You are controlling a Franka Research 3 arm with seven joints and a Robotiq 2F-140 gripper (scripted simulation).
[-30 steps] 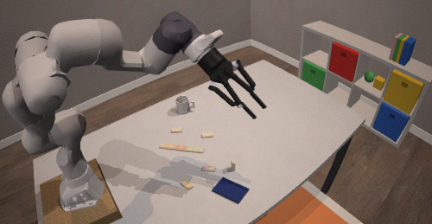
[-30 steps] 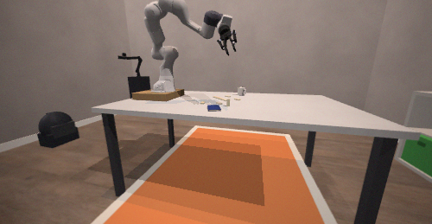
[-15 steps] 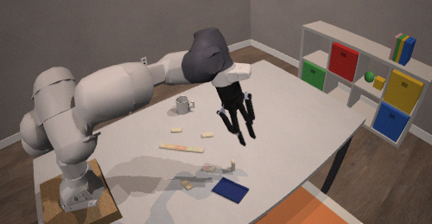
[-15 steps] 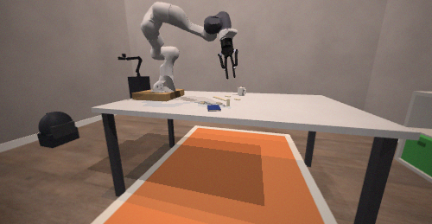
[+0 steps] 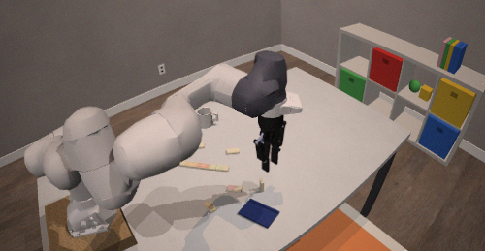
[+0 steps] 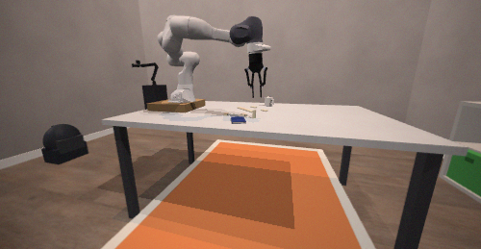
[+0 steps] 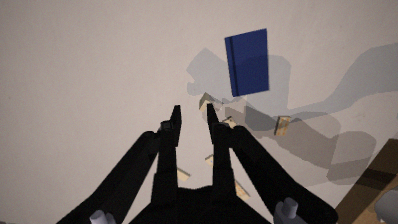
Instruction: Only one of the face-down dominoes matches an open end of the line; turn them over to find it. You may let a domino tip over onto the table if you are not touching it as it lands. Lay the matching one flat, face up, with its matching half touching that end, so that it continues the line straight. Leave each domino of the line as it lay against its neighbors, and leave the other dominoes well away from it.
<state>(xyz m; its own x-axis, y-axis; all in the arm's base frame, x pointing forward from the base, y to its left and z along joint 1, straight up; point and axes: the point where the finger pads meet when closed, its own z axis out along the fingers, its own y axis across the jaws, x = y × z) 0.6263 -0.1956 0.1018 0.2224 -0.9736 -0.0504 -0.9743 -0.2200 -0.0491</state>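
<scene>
Right now the blue book is 160 mm below my hand, 100 mm behind it and 70 mm to the right of it. Round my hand: cream domino (270 mm to the left, 160 mm below, 10 mm ahead); white mug (520 mm to the left, 130 mm below, 10 mm ahead).
</scene>
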